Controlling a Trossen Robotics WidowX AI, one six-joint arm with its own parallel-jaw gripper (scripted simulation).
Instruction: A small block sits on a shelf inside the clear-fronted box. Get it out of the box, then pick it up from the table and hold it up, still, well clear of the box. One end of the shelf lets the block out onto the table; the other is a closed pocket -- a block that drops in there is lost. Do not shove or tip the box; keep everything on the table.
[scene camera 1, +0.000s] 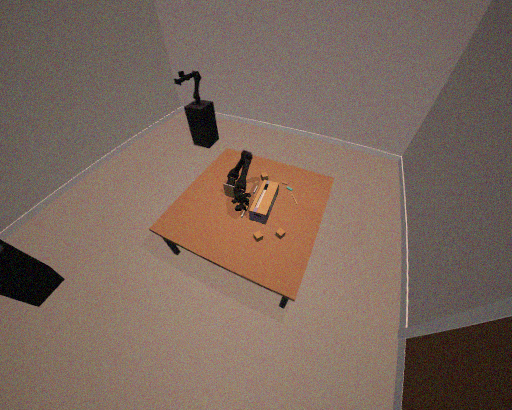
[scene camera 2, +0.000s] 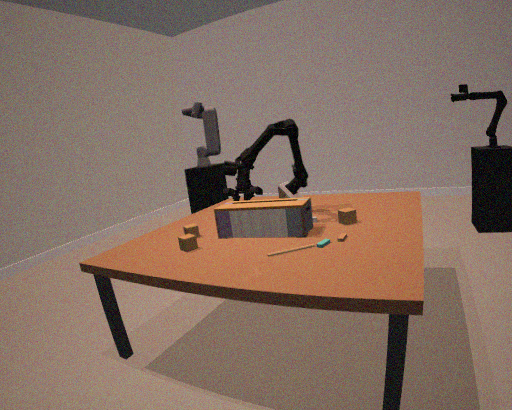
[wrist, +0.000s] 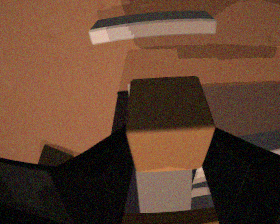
A box shows in scene camera 1 (261, 207), in scene camera 2 (288, 217) and in the wrist view (187, 189).
